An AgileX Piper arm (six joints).
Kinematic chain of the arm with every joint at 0, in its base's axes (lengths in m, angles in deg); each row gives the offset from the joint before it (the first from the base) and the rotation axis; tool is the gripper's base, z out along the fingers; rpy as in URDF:
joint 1: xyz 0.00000 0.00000 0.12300 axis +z
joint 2: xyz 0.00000 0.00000 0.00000 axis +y
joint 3: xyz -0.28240 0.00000 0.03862 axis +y
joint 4: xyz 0.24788 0.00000 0.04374 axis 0.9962 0 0.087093
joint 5: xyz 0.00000 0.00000 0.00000 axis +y
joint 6: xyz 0.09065 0.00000 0.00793 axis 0.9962 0 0.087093
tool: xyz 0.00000 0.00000 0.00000 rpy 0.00 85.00 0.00
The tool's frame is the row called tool.
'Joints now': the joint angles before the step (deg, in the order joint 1, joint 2, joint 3, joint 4, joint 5, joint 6). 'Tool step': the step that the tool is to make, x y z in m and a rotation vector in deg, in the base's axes. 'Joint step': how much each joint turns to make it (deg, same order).
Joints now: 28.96, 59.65, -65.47, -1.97, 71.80, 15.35
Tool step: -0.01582, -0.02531, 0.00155, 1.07, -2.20, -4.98
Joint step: -5.69, -5.55, 2.83, 0.37, 0.25, -0.74
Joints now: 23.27, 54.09, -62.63, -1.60, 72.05, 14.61
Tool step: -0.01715, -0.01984, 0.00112, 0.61, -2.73, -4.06
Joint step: -5.37, -5.21, 2.31, 0.41, 0.09, -1.44
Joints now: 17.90, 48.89, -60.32, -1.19, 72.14, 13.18
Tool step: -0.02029, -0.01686, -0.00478, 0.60, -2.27, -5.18
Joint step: -5.52, -5.69, 3.28, 0.19, 0.05, -0.34
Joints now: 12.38, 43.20, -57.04, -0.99, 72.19, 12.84
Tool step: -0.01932, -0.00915, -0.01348, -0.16, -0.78, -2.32
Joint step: -4.25, -5.37, 4.48, 0.98, 0.14, -2.02
